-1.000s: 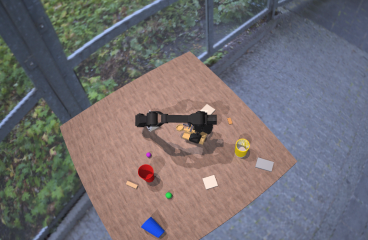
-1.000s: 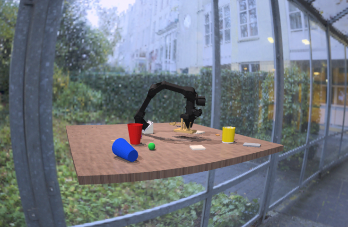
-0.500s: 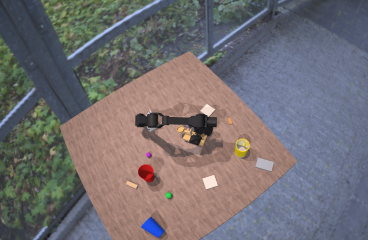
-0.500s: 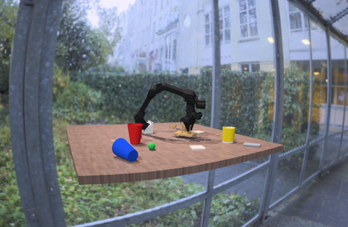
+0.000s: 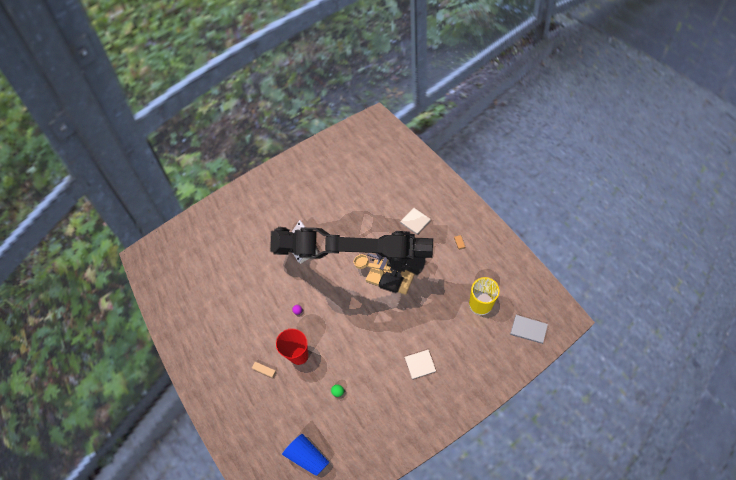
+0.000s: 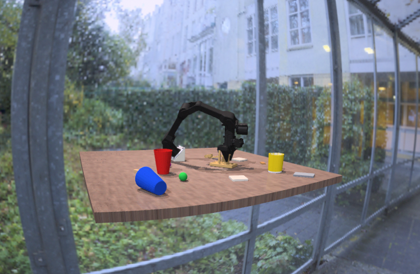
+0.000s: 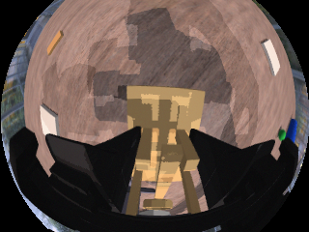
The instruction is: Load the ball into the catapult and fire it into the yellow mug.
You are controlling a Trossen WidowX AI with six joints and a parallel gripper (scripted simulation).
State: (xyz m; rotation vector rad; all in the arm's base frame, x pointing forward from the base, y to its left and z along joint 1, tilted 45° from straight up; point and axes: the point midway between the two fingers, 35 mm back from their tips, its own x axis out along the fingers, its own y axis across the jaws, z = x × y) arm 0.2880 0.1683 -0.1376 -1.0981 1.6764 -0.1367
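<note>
Now: gripper tip 80 mm past the purple ball, 340 mm to the left of it and 20 mm above it. Round my gripper tip: wooden catapult: 60 mm behind, 30 mm to the right, 20 mm above; then red cup: 60 mm ahead, 410 mm to the right; then yellow mug: 220 mm ahead, 180 mm to the left.
</note>
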